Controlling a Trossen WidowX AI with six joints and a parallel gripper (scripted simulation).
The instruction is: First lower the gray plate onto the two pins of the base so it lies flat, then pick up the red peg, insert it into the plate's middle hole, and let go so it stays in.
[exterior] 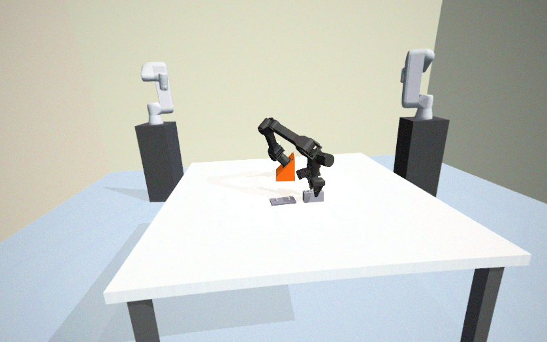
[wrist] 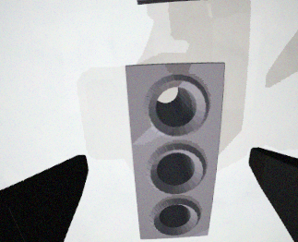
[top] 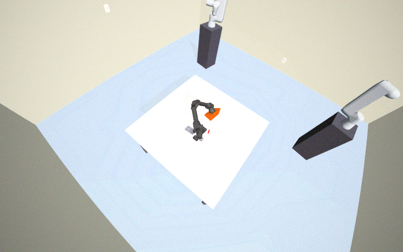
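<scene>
The gray plate lies right at my gripper tip. Also, from my gripper tip: red peg (130 mm behind, 20 mm to the left); then gray base (10 mm ahead, 150 mm to the right, 30 mm below).
</scene>
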